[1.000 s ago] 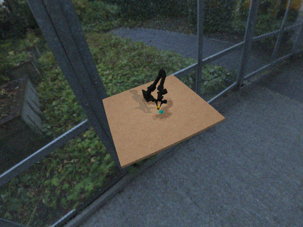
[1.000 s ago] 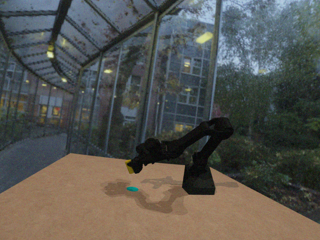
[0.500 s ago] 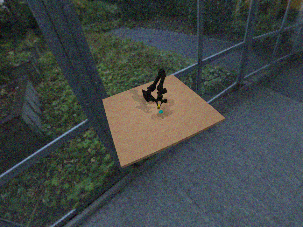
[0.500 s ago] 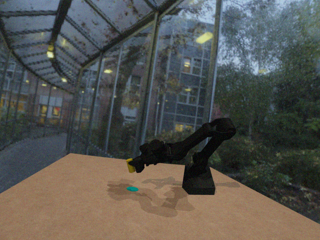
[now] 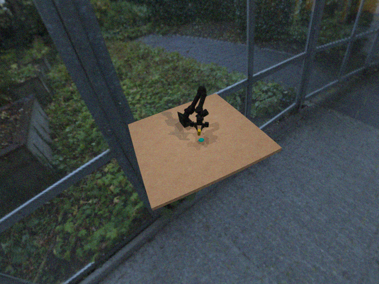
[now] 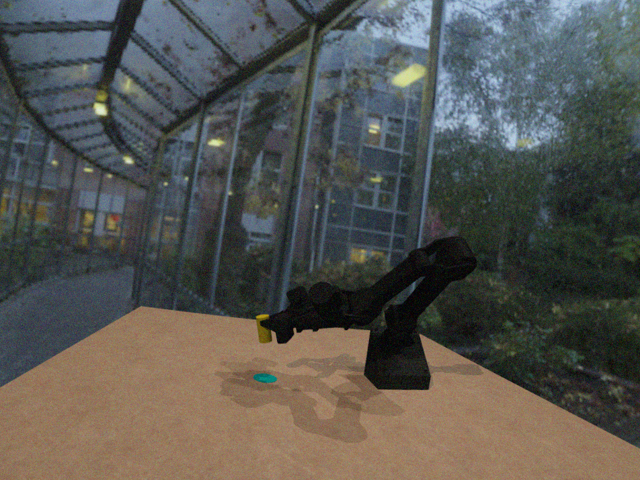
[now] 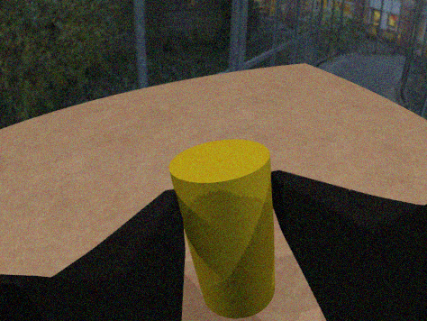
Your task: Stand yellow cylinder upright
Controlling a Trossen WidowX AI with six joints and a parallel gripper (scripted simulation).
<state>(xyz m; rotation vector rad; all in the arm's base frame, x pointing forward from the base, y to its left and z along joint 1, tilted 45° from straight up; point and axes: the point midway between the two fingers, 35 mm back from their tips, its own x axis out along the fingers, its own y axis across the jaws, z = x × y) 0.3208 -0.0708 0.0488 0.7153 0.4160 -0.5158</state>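
The cyan circle lies 14 cm below my gripper tip, 2 cm to the left of it and 2 cm behind it. Round my gripper tip: yellow tall cylinder (2 cm below).
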